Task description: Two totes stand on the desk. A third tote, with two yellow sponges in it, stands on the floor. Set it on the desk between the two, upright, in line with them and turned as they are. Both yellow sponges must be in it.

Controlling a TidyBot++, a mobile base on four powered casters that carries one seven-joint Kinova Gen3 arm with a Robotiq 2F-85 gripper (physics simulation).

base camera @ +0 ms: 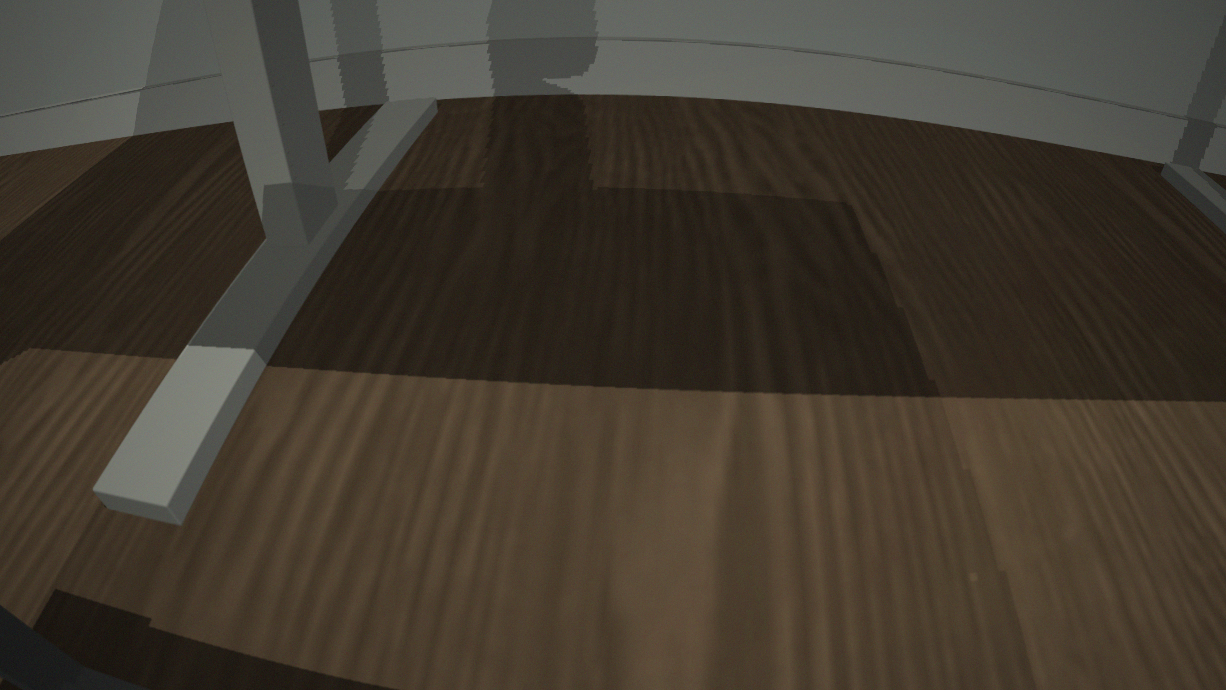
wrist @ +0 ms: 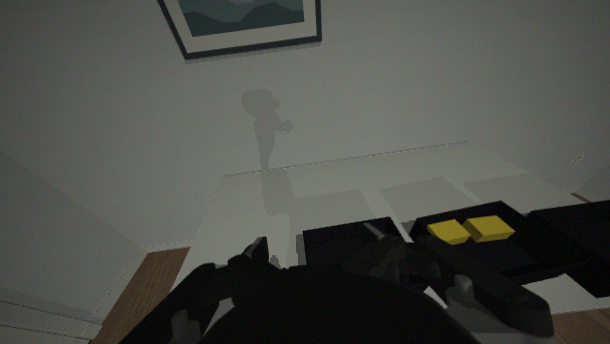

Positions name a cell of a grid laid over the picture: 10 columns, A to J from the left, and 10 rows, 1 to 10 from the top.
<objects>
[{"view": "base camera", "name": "desk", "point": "C3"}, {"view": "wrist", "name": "gripper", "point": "F7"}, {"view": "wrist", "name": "black tote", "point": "I8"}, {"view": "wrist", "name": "black tote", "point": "F8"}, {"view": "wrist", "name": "desk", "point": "E6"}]
</objects>
